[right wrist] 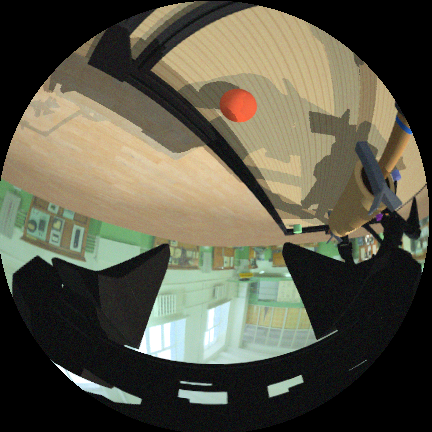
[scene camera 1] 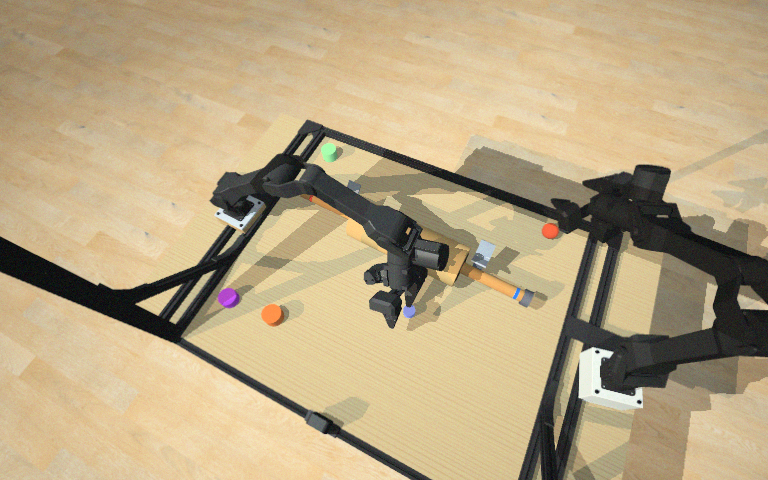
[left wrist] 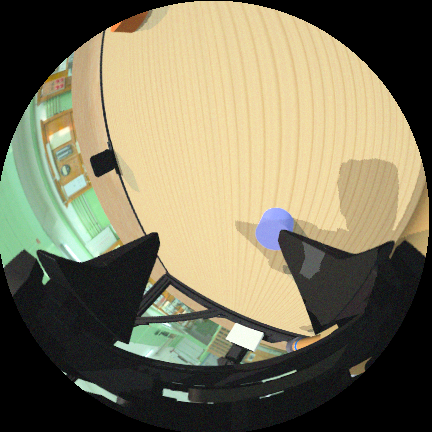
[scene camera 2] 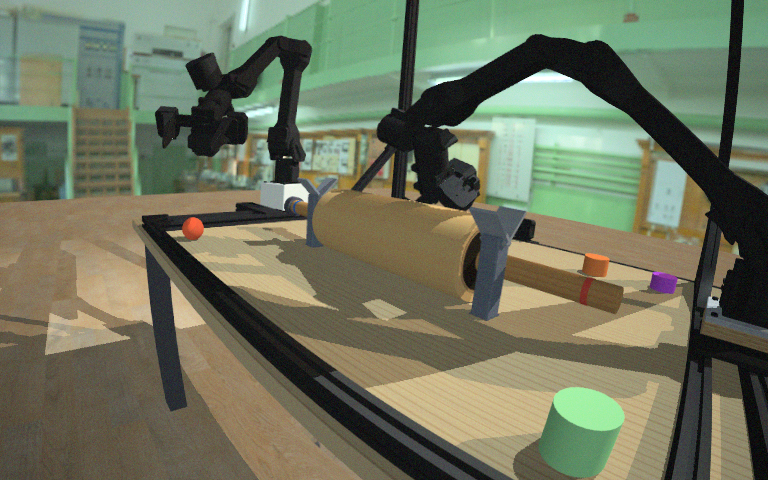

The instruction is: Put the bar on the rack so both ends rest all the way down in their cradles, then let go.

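Seen in the pictures: left gripper, between the fingertips: (scene camera 1: 400,317) (left wrist: 219,237); right gripper, between the fingertips: (right wrist: 227,249) (scene camera 1: 567,191) (scene camera 2: 186,148); left arm's base, origin of its link: (scene camera 1: 239,208) (scene camera 2: 750,316); right arm's base, origin of its link: (scene camera 1: 617,376) (left wrist: 240,345) (scene camera 2: 286,182).
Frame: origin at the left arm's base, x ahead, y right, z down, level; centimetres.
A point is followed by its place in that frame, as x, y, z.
Observation:
The wooden bar (scene camera 1: 495,283) @(70.7, -11.4, -2.1) (scene camera 2: 552,278) @(21.1, -13.6, -1.6) (right wrist: 395,147), with a red band near one end and a blue band near the other, runs through a wide tan tube (scene camera 2: 385,232) @(43.4, -17.4, -2.3) (right wrist: 345,215) @(49.7, -16.8, -3.7). The bar lies low beside the rack's two grey posts (scene camera 1: 483,254) @(65.4, -15.4, -5.6) (scene camera 2: 489,271) @(27.6, -16.1, -1.0), below their V-shaped cradles and outside them. My left gripper (scene camera 1: 399,314) @(54.2, 6.1, -0.1) (left wrist: 219,237) @(54.2, 6.1, -0.1) is open and empty, beside the tube above the table; the tube hides its fingertips in scene camera 2. My right gripper (scene camera 1: 568,192) @(76.6, -36.2, -12.6) (right wrist: 227,249) @(76.6, -36.2, -12.6) is open and empty, high near the table's far right corner.
A blue-violet cylinder (scene camera 1: 408,311) @(55.0, 3.3, 2.5) (left wrist: 270,230) @(54.4, 3.1, 2.5) stands under the left gripper. Orange (scene camera 1: 272,314) @(26.1, 20.0, 1.4) and purple (scene camera 1: 228,297) @(13.1, 21.7, 1.9) cylinders stand at the left, a green cylinder (scene camera 1: 329,152) @(11.4, -29.1, 0.9) (scene camera 2: 582,431) @(9.9, -32.3, 1.2) in a corner. A red ball (scene camera 1: 549,230) @(78.0, -33.2, 0.7) (right wrist: 238,105) @(79.2, -34.0, 0.5) lies near the right gripper. Black rails (scene camera 1: 453,177) @(48.2, -38.8, 2.6) edge the table.

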